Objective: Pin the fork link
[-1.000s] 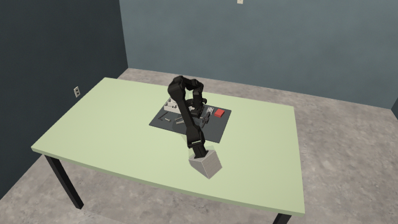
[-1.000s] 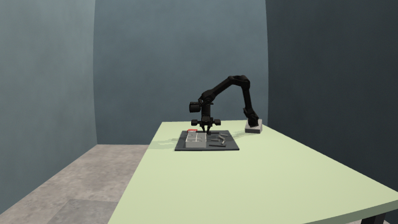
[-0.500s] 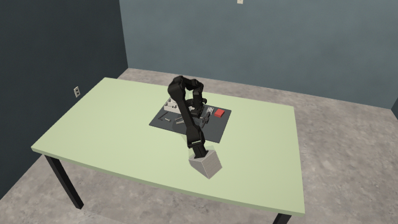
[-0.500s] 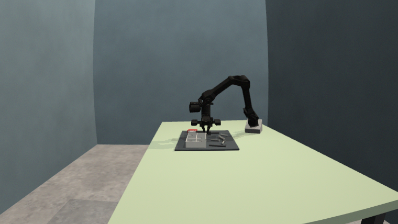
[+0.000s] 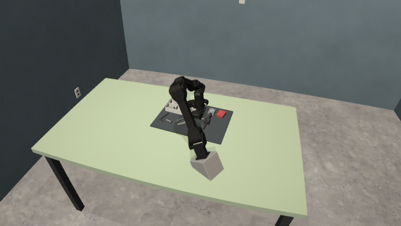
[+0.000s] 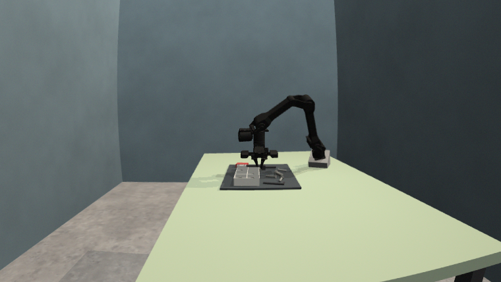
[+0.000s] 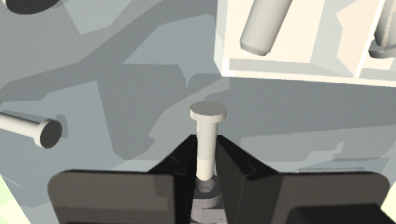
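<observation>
My hand is 5 cm to the left of the eye plate, 3 cm above it and 2 cm short of it. Round my hand: red block: 11 cm to the right, 10 cm ahead, 3 cm below; then white parts box: 15 cm to the left, 5 cm ahead, 3 cm below; then mat: 5 cm to the left, 5 cm below.
</observation>
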